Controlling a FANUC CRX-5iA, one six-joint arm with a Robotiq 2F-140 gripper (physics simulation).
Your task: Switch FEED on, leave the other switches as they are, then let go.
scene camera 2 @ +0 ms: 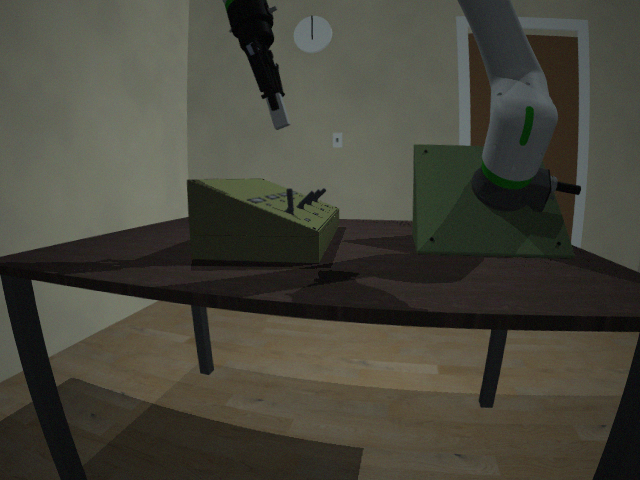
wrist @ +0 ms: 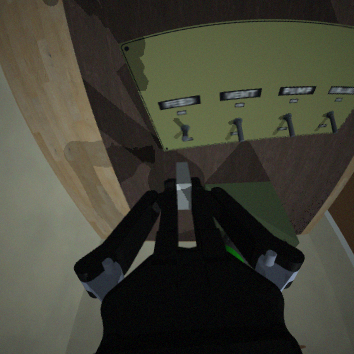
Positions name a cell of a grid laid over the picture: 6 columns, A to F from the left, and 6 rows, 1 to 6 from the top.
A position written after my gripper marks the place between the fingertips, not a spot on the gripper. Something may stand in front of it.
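My gripper (scene camera 2: C2) is there to be seen, and the wrist view has my gripper (wrist: D3) too. I also see an olive switch box (scene camera 2: C3), and the wrist view shows me the same olive switch box (wrist: D2).
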